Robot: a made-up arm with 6 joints.
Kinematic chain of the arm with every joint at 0, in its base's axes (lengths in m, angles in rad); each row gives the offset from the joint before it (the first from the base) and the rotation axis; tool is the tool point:
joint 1: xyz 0 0 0.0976 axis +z
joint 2: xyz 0 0.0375 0 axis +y
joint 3: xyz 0 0 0.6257 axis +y
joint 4: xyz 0 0 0.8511 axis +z
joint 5: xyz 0 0 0 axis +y
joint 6: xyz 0 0 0.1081 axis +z
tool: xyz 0 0 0
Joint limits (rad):
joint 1: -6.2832..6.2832
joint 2: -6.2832..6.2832
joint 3: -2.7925..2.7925
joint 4: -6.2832..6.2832
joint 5: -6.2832..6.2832
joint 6: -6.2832..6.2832
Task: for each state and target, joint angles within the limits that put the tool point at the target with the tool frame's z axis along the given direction. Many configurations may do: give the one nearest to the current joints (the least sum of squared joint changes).
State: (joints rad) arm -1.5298 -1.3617 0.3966 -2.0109 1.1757 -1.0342
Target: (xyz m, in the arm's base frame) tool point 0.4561 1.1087 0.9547 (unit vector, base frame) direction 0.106 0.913 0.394
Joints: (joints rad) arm -1.9515 -1.3820 0.7709 -2.6930 0.5888 -1.0342
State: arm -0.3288 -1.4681 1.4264 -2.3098 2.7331 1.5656
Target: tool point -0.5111 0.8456 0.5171 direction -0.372 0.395 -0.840
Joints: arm -1.0001 -2.0000 1.5619 -3.0234 2.1345 1.5656
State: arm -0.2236 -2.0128 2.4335 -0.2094 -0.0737 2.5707
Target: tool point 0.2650 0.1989 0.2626 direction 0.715 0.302 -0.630
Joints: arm 0.5748 -1.2896 2.7904 -0.1958 0.7689 2.5707
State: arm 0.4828 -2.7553 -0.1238 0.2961 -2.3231 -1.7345
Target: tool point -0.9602 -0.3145 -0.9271 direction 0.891 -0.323 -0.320
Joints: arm 0.2930 -2.3764 0.1201 0.6609 -1.9664 -1.7345
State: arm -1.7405 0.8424 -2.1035 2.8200 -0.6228 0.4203
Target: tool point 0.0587 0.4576 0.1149 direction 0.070 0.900 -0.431
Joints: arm -1.6085 0.6190 -2.7410 3.4711 -0.1114 0.4203
